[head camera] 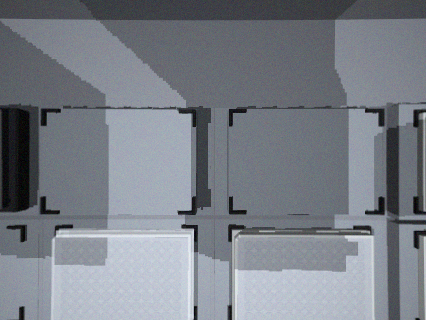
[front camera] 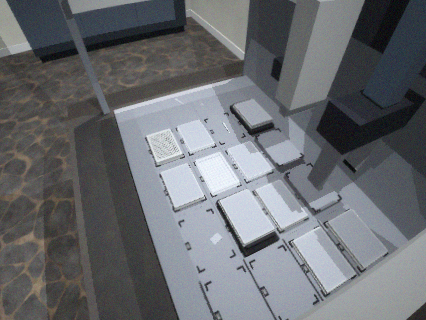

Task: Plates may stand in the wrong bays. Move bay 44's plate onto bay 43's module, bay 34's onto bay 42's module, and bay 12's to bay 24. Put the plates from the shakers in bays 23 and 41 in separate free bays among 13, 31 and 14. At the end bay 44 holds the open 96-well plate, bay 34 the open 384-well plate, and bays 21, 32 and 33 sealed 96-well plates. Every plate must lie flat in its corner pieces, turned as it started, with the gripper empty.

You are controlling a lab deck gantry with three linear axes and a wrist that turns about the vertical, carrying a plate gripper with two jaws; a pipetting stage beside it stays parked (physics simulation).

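Seen in the pictures: gripper, fingertip midpoint: (front camera: 332, 175); robot's base at its link origin: (front camera: 146, 138).
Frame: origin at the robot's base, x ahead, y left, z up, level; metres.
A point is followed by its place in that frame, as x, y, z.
In the front view my gripper (front camera: 332, 176) {0.440, 0.320, 0.157} hangs at the right, its fingers apart with no plate between them. Bay 42's module (front camera: 284, 151) {0.253, 0.368, 0.019} (head camera: 150, 160) {0.255, 0.365, 0.019} and bay 43's module (front camera: 325, 201) {0.444, 0.364, 0.019} (head camera: 290, 160) {0.378, 0.365, 0.019} hold no plate. Bay 44's plate (front camera: 356, 237) {0.557, 0.359, 0.029} (head camera: 423, 155) {0.493, 0.370, 0.020}, bay 34's plate (front camera: 322, 260) {0.561, 0.249, 0.029} and bay 12's plate (front camera: 182, 186) {0.238, 0.042, 0.015} lie in their bays. The shaker plate in bay 23 (front camera: 247, 217) {0.400, 0.148, 0.036} and the one in bay 41 (front camera: 252, 113) {0.074, 0.359, 0.037} sit raised on dark shakers. Bay 32's plate (front camera: 250, 160) {0.236, 0.257, 0.014} (head camera: 122, 280) {0.229, 0.257, 0.014} and bay 33's plate (front camera: 281, 205) {0.401, 0.253, 0.014} (head camera: 304, 290) {0.392, 0.249, 0.014} show pale tops. Bays 13, 14, 24 and 31 hold no plate.
A plate full of small holes (front camera: 165, 146) {0.074, 0.046, 0.013} lies in bay 11, a pale plate (front camera: 196, 136) {0.076, 0.150, 0.014} in bay 21 and a gridded plate (front camera: 217, 172) {0.235, 0.149, 0.014} in bay 22. A white chip (front camera: 216, 238) {0.403, 0.066, 0.001} lies in bay 13 and a thin pen-like piece (front camera: 226, 127) {0.070, 0.262, 0.006} in bay 31. A pale block (front camera: 320, 55) {0.338, 0.278, 0.381} stands behind.
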